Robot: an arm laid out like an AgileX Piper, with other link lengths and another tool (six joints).
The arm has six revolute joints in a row. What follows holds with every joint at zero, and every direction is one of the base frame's. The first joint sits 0.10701 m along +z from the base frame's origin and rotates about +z. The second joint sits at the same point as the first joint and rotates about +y. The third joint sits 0.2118 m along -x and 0.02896 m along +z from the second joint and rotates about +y. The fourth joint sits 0.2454 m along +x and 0.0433 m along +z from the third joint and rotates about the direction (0.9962, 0, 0.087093). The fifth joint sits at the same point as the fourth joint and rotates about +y. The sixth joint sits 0.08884 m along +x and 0.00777 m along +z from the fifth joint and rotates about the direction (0.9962, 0, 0.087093). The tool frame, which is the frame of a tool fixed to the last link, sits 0.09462 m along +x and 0.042 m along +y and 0.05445 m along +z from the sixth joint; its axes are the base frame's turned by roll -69.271, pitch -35.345 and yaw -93.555 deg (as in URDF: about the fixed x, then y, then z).
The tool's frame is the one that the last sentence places.
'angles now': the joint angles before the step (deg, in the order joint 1, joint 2, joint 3, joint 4, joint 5, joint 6). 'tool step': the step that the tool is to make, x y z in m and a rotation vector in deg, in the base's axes. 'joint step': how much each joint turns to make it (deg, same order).
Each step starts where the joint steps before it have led.
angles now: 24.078 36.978 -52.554 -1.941 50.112 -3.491
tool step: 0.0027 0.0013 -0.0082 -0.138 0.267 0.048
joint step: -0.040 0.003 1.825 0.045 -1.530 -0.049
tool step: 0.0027 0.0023 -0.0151 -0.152 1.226 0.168
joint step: 0.062 0.000 2.872 0.325 -1.690 0.077
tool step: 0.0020 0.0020 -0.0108 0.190 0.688 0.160
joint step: 0.005 -0.003 2.290 0.473 -1.737 0.008
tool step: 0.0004 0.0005 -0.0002 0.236 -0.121 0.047
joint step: -0.025 0.015 0.234 0.202 -0.456 -0.033
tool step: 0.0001 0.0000 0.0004 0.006 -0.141 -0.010
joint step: 0.032 -0.014 0.001 -0.091 -0.117 0.043
